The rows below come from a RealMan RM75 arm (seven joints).
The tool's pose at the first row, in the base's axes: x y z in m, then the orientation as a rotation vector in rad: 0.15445, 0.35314, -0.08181, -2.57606, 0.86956, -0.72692
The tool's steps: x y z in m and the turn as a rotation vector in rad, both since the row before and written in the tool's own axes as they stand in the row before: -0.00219, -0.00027, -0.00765, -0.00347, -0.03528, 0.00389; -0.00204, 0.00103, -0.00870, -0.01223, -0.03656, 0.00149; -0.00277, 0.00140, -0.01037, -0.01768, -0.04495, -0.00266; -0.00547, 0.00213, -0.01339, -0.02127, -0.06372, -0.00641; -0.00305, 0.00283, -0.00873, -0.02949, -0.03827, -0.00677; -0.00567, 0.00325, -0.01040, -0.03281, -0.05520, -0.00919; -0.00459, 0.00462, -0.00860, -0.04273, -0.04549, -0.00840; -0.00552, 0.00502, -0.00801, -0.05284, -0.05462, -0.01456; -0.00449, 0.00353, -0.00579, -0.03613, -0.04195, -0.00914; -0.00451, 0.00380, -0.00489, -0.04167, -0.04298, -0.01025; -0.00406, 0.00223, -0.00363, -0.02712, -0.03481, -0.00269; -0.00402, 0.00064, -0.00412, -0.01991, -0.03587, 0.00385; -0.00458, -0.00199, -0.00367, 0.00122, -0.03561, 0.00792
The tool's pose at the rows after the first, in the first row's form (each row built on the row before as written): 0.14880, 0.35367, -0.07623, -2.58148, 0.86545, -0.67735; 0.14224, 0.35280, -0.07014, -2.59542, 0.86258, -0.62434; 0.13437, 0.35169, -0.06279, -2.61634, 0.85444, -0.55933; 0.12311, 0.35093, -0.05350, -2.64179, 0.83691, -0.46834; 0.11586, 0.34874, -0.04749, -2.67250, 0.82961, -0.40886; 0.10605, 0.34734, -0.04024, -2.70565, 0.81492, -0.32480; 0.09746, 0.34442, -0.03441, -2.74608, 0.80683, -0.24948; 0.08844, 0.34175, -0.02881, -2.79575, 0.79037, -0.15745; 0.08190, 0.34009, -0.02427, -2.82701, 0.77834, -0.08662; 0.07558, 0.33831, -0.02032, -2.86207, 0.76517, -0.01129; 0.07076, 0.33781, -0.01698, -2.88077, 0.76051, 0.04879; 0.06691, 0.33855, -0.01272, -2.88892, 0.76337, 0.10881; 0.06404, 0.34188, -0.00835, -2.87486, 0.76844, 0.16019
